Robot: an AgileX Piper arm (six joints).
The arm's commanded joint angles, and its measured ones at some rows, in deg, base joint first. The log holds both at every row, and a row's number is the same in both.
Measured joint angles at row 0:
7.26, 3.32, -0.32, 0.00, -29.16, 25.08
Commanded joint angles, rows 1 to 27:
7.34, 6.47, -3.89, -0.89, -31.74, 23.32
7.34, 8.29, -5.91, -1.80, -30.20, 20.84
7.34, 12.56, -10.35, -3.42, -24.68, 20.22
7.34, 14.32, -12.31, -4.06, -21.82, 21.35
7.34, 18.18, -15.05, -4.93, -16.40, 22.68
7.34, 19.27, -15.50, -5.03, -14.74, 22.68
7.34, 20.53, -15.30, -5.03, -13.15, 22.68
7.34, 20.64, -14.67, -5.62, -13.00, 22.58
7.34, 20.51, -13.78, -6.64, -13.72, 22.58
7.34, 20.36, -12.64, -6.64, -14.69, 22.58
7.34, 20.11, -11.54, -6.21, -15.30, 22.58
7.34, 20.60, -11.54, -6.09, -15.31, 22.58
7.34, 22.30, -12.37, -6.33, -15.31, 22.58
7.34, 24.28, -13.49, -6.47, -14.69, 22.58
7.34, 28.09, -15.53, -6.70, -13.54, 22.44
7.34, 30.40, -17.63, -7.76, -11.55, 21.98
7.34, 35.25, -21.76, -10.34, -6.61, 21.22
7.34, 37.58, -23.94, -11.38, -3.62, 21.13
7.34, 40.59, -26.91, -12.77, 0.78, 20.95
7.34, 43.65, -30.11, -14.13, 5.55, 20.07
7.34, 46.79, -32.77, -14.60, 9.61, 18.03
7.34, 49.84, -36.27, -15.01, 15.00, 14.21
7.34, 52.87, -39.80, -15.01, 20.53, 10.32
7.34, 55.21, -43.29, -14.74, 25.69, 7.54
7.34, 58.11, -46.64, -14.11, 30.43, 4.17
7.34, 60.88, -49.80, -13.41, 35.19, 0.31
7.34, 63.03, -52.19, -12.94, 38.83, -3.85
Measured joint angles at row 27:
7.26, 53.95, -41.74, -13.85, 22.04, 9.49
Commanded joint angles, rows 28 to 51:
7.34, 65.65, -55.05, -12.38, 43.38, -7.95
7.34, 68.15, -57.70, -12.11, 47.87, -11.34
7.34, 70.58, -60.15, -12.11, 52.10, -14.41
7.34, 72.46, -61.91, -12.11, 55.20, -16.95
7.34, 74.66, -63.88, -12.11, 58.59, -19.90
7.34, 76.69, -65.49, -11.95, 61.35, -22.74
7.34, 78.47, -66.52, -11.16, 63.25, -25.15
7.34, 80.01, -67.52, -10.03, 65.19, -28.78
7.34, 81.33, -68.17, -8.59, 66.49, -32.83
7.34, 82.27, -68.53, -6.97, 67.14, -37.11
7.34, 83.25, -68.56, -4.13, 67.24, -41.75
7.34, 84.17, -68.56, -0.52, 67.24, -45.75
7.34, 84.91, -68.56, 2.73, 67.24, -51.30
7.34, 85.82, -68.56, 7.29, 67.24, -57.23
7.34, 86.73, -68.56, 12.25, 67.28, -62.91
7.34, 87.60, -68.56, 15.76, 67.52, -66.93
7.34, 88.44, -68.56, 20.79, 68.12, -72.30
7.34, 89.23, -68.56, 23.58, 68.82, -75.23
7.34, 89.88, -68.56, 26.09, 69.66, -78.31
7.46, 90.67, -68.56, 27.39, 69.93, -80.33
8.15, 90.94, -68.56, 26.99, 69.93, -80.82
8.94, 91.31, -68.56, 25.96, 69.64, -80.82
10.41, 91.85, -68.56, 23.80, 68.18, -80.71
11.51, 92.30, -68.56, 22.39, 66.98, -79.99
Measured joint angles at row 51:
8.37, 90.88, -68.09, 24.66, 69.23, -77.59
